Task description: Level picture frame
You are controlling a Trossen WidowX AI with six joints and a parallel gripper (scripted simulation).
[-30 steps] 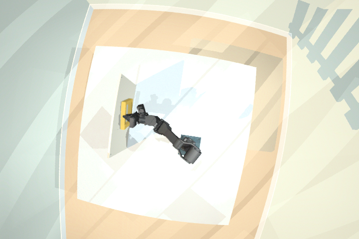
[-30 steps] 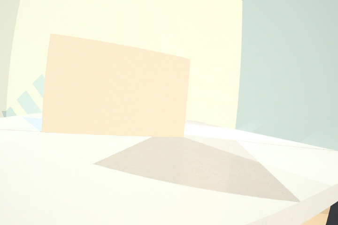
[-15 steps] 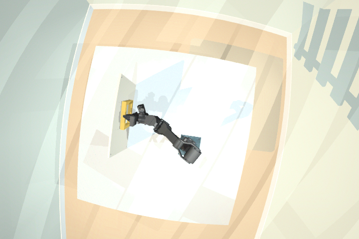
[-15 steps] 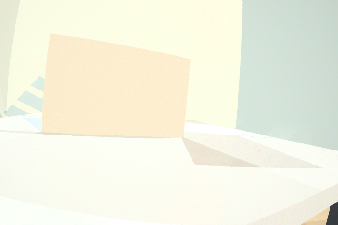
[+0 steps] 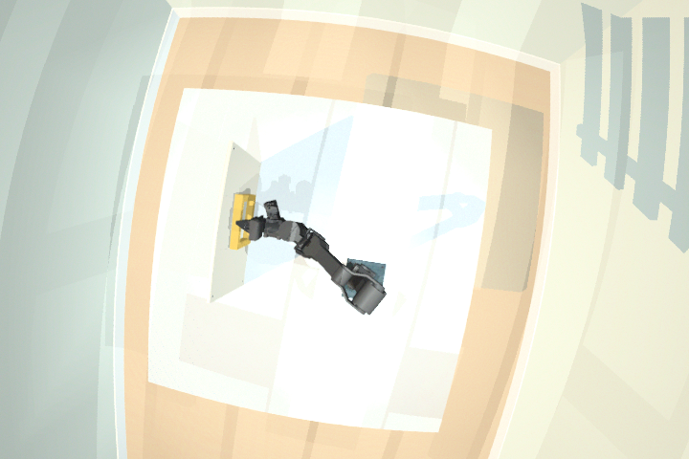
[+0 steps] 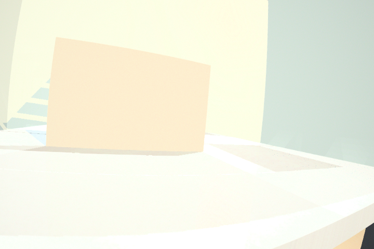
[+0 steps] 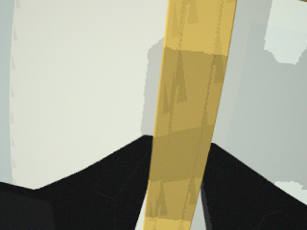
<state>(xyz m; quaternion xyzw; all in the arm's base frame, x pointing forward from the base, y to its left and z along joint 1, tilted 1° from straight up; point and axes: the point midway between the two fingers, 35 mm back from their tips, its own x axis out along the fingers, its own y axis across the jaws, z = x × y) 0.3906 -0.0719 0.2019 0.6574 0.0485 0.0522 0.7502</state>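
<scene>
My gripper tip is 50 mm above the picture frame and 10 mm short of it. The rest, counted from my gripper tip: grey wall panel 60 mm below, 20 mm ahead, 10 mm to the left.
</scene>
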